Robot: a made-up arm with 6 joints.
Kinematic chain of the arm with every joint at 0, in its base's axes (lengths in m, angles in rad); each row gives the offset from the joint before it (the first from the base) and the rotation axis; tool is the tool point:
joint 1: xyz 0 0 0.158 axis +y
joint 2: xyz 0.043 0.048 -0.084 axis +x
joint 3: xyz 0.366 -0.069 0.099 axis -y
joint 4: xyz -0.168 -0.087 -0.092 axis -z
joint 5: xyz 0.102 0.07 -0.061 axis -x
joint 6: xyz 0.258 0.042 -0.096 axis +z
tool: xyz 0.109 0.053 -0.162
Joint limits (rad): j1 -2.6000..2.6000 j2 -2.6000..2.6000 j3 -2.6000..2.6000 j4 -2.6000..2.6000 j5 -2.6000..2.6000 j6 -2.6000..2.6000
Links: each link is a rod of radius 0.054 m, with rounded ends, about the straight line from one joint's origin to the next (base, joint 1, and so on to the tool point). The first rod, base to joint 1, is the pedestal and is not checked.
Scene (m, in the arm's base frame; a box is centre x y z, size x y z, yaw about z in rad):
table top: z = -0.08
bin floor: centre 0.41 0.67 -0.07 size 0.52 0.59 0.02 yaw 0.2
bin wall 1: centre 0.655 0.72 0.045 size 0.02 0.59 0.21 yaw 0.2
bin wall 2: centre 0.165 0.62 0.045 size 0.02 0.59 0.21 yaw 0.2
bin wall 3: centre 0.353 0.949 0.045 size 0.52 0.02 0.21 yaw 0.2
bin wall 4: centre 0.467 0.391 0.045 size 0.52 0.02 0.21 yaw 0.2
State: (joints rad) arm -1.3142 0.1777 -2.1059 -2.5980 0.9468 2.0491
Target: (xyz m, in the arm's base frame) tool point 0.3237 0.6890 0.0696
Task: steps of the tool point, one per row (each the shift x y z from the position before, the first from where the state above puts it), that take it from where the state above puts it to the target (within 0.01 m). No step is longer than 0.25 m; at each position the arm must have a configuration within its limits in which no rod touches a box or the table.
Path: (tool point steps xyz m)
1: 0.0708 0.1848 0.0713
2: 0.1290 0.1787 0.0273
3: 0.1650 0.1554 -0.0384
4: 0.1702 0.1166 -0.1128
5: 0.1423 0.0653 -0.1811
6: 0.0869 0.0061 -0.2278

